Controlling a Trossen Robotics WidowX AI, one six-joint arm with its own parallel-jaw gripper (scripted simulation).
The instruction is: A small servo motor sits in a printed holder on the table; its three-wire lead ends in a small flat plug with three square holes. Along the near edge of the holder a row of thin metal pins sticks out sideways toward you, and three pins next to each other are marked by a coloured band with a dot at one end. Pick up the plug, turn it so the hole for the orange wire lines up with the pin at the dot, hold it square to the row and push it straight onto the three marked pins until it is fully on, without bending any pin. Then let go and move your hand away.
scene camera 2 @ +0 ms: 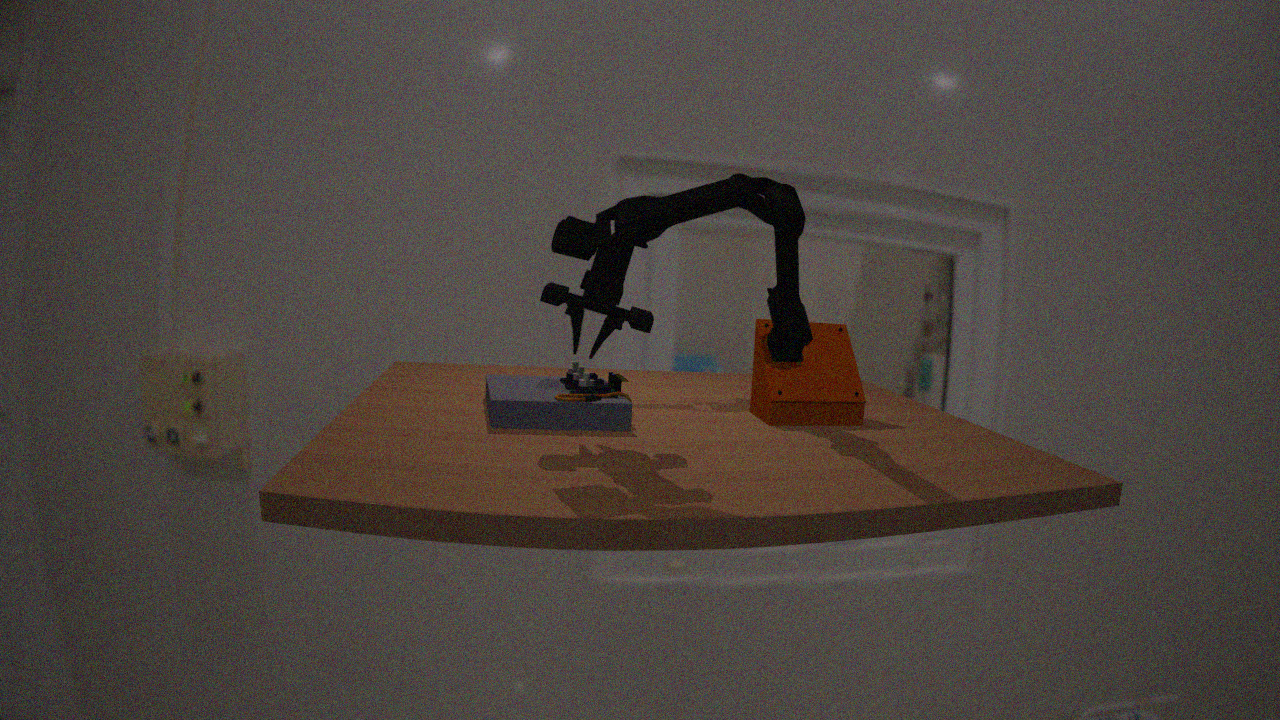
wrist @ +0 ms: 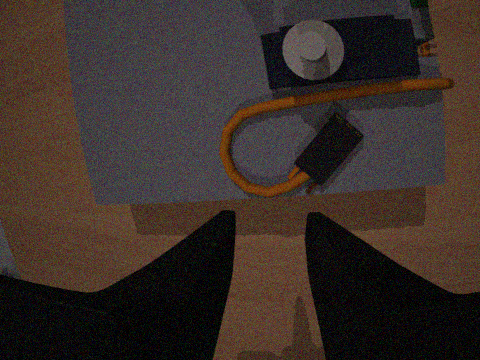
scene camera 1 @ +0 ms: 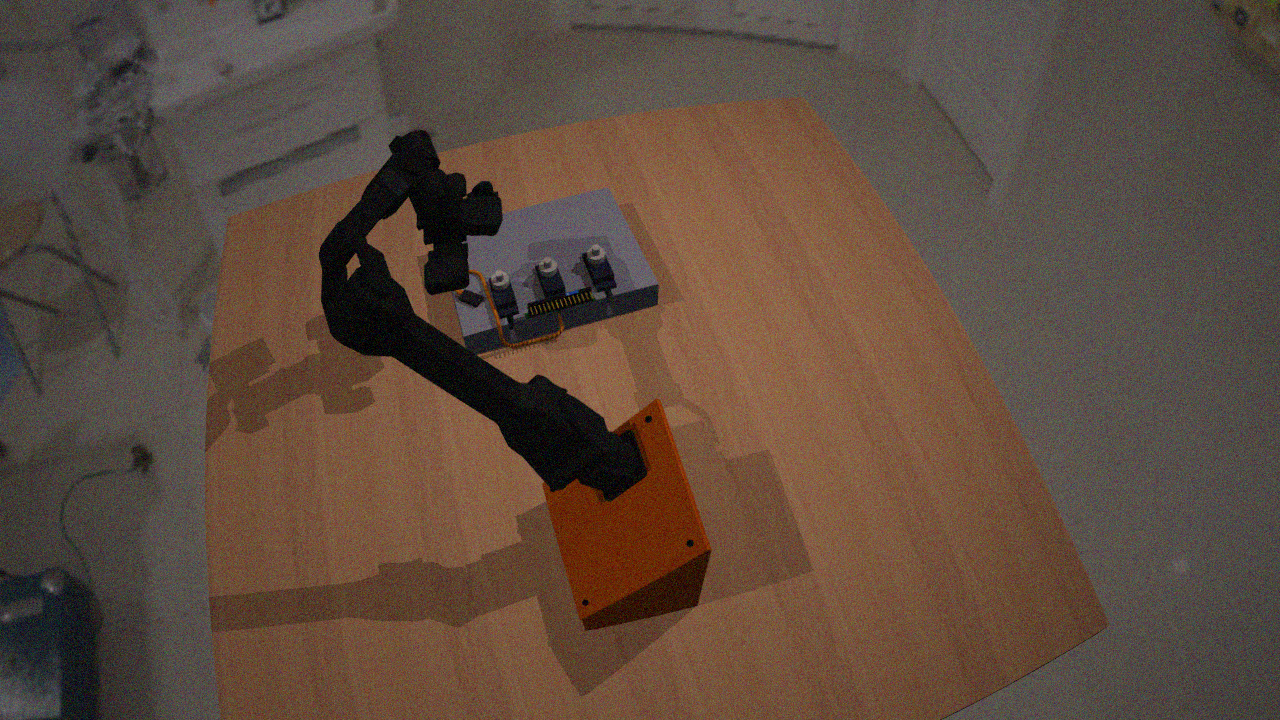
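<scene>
My gripper (scene camera 1: 457, 259) in sight. Gripper (scene camera 2: 582, 356) too. Wrist view, same gripper (wrist: 271, 224).
</scene>
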